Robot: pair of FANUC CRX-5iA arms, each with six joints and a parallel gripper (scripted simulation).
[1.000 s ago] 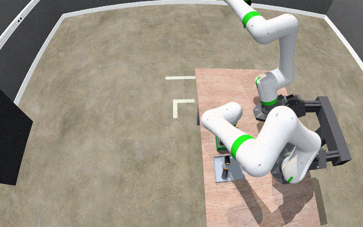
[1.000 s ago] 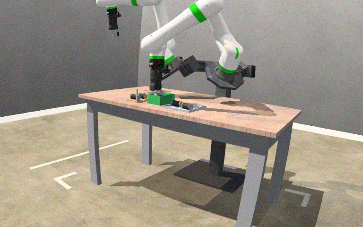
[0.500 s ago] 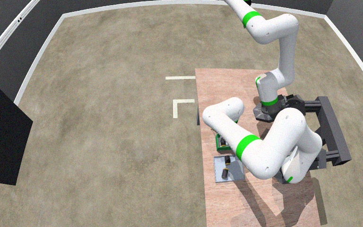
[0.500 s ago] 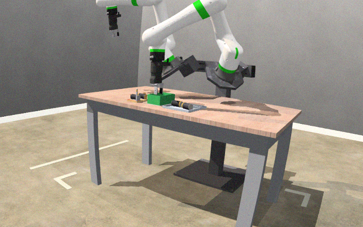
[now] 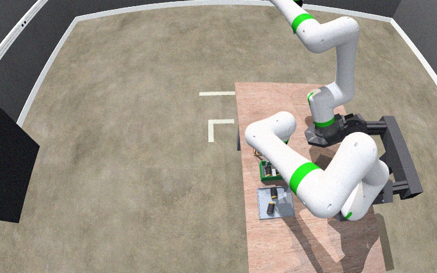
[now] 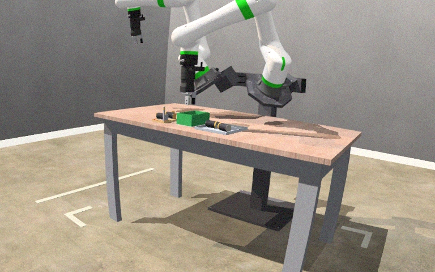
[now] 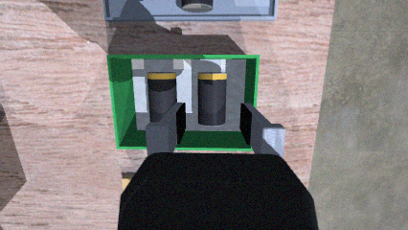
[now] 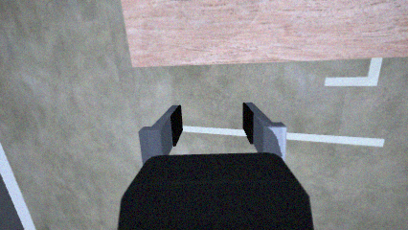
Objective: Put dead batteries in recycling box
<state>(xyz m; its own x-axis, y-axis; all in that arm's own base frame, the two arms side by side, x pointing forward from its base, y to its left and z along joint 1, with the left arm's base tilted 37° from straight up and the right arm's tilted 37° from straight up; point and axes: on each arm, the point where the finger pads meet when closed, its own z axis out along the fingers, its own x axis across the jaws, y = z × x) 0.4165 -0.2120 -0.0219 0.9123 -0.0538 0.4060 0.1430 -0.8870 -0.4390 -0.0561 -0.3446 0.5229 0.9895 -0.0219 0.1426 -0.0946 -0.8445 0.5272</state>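
Right now my left hand is 10 mm past the grey tray, 180 mm to the right of it and 120 mm above it. From my left hand the other things lie so: green recycling box 30 mm behind, 100 mm below.
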